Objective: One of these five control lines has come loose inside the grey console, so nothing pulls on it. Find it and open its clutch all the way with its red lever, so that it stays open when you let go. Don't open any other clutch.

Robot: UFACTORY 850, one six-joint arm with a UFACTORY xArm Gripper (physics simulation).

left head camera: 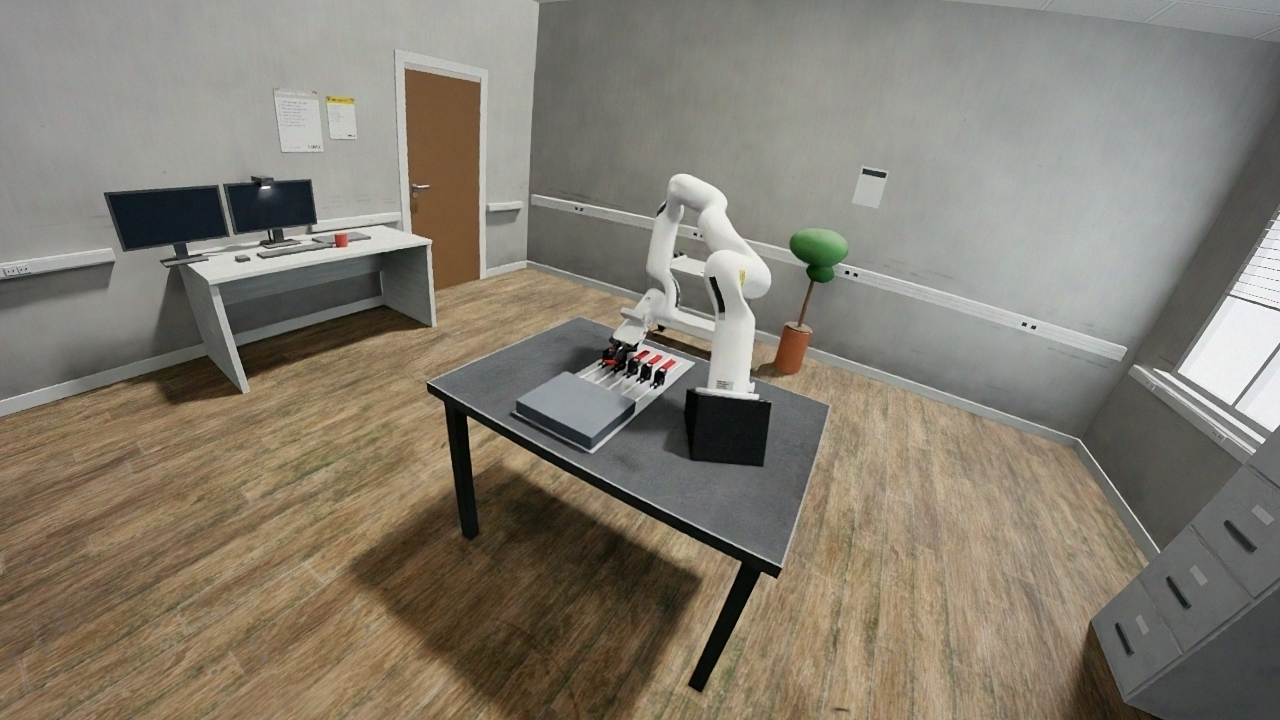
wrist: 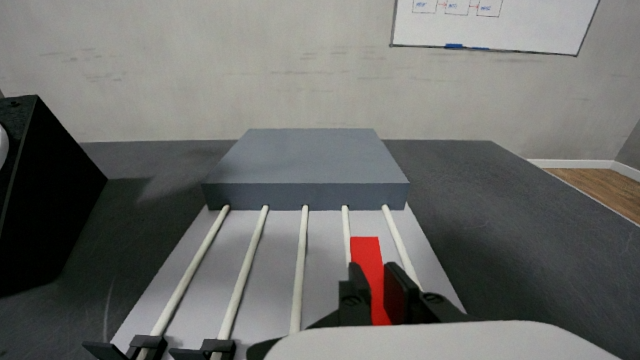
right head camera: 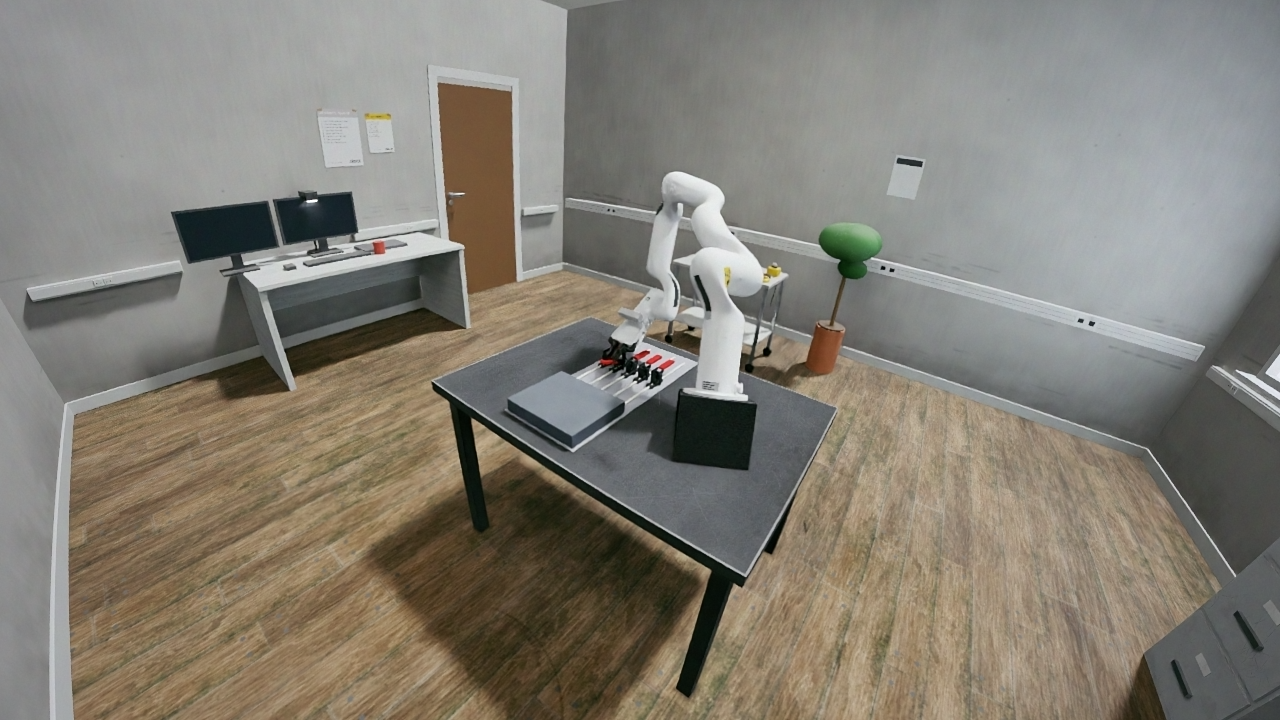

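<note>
The grey console (left head camera: 577, 404) (right head camera: 565, 404) (wrist: 307, 160) sits on a pale base plate. Five pale control lines run out of it; the rightmost line (wrist: 398, 242) and the leftmost line (wrist: 190, 275) show in the wrist view. My gripper (wrist: 370, 283) (right head camera: 615, 352) is shut on the red lever (wrist: 366, 255) (right head camera: 608, 362) at the far-right line, the one farthest from my base. This lever leans low toward the console. Other red levers, such as the nearest to my base (left head camera: 665, 365) (right head camera: 663, 364), point away from the console. Two black clutches (wrist: 147, 343) (wrist: 218, 346) show at the lower left; the gripped lever's clutch is hidden.
The dark table (left head camera: 716, 501) (right head camera: 707, 501) (wrist: 460, 200) carries the console and my arm's black mounting block (left head camera: 729, 429) (right head camera: 714, 429) (wrist: 45, 200). The neighbouring levers stand close beside my fingers. A trolley and a potted plant (left head camera: 818, 246) (right head camera: 850, 241) stand behind the table.
</note>
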